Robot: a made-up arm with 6 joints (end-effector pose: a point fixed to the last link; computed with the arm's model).
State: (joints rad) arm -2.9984 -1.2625 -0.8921 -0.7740 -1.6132 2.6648
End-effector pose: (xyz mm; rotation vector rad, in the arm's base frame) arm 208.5 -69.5 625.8 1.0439 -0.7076 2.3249
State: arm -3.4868 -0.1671 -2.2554 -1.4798 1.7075 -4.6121
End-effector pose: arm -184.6 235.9 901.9 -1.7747 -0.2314 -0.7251
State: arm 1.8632 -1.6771 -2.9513 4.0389 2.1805 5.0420
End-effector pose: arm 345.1 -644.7 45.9 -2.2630 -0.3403 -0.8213
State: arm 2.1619 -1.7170 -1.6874 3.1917 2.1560 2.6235
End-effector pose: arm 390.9 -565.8 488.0 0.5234 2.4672 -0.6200
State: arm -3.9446 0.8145 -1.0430 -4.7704 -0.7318 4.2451
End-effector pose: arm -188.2 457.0 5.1 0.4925 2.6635 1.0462
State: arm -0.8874 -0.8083 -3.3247 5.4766 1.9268 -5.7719
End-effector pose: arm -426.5 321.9 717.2 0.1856 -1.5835 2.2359
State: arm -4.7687 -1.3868 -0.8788 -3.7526 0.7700 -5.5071
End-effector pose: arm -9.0 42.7 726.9 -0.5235 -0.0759 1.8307
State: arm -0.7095 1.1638 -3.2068 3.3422 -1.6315 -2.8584
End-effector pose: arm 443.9 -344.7 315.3 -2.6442 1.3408 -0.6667
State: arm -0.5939 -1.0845 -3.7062 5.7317 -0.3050 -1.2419
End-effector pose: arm -541.2 461.9 146.0 -1.6569 -0.9784 0.3724
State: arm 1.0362 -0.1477 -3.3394 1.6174 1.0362 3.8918
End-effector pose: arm -183.4 -177.2 989.2 1.5120 -0.5116 -2.6428
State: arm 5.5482 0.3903 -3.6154 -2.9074 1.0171 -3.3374
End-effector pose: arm -13.6 -7.8 982.6 -1.3752 0.2342 2.1467
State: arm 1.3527 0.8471 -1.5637 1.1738 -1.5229 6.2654
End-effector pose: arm 256.9 514.3 257.7 -1.6071 0.4387 -1.9258
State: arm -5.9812 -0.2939 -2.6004 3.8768 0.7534 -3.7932
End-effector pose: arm 9.3 -8.9 1065.7 0.3684 0.7467 -2.7085
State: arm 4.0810 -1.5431 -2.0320 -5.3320 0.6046 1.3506
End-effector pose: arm 367.4 517.3 711.1 0.6482 -0.3784 3.0428
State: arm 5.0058 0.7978 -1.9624 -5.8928 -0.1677 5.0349
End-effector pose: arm 182.8 -785.1 369.1 1.8199 -0.4298 0.6442
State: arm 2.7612 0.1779 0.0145 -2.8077 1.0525 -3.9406
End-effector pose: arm -142.6 81.8 -50.9 0.1447 -2.4165 -0.8257
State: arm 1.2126 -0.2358 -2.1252 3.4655 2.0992 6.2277
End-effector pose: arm 79.8 46.6 969.8 1.1099 -0.8943 1.0125
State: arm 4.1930 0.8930 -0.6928 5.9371 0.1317 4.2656
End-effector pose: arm -150.1 -326.7 -199.0 -2.8209 -0.3947 -0.2333
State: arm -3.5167 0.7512 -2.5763 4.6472 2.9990 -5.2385
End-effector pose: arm -388.1 296.1 526.7 2.1931 0.2160 1.6339
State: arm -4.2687 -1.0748 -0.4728 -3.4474 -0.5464 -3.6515
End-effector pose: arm -22.3 168.3 301.1 -0.5254 -2.3391 -1.2022
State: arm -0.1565 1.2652 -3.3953 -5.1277 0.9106 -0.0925
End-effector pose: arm 752.1 -76.6 562.2 -1.6712 0.1207 -1.3256
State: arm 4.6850 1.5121 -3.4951 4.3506 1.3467 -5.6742
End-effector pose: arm -129.7 -739.3 454.5 0.3728 -1.1063 -0.4974
